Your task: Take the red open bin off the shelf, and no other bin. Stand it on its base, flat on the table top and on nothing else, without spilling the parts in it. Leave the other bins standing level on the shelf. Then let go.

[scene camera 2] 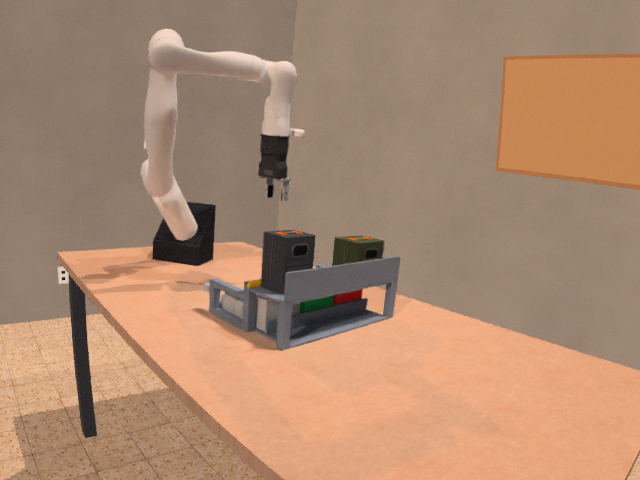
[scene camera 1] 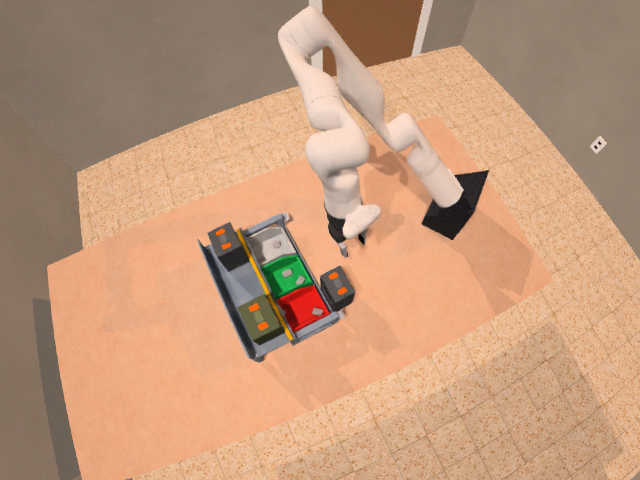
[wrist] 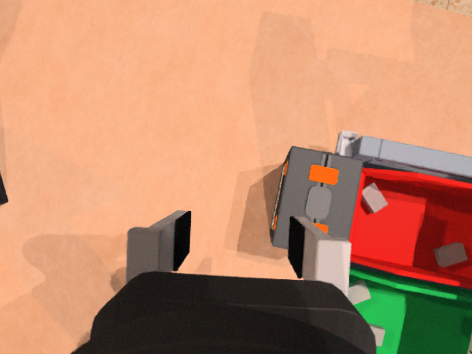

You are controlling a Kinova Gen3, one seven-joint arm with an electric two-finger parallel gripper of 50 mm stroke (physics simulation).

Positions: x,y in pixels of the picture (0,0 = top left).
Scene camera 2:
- my gripper: 276,198
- pale bin: 265,309
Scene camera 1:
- red bin: 299,304
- green bin: 280,287
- pale bin: 261,243
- dark grey box: 336,287
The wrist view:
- my gripper: 239,234
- red bin: 421,215
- dark grey box: 321,186
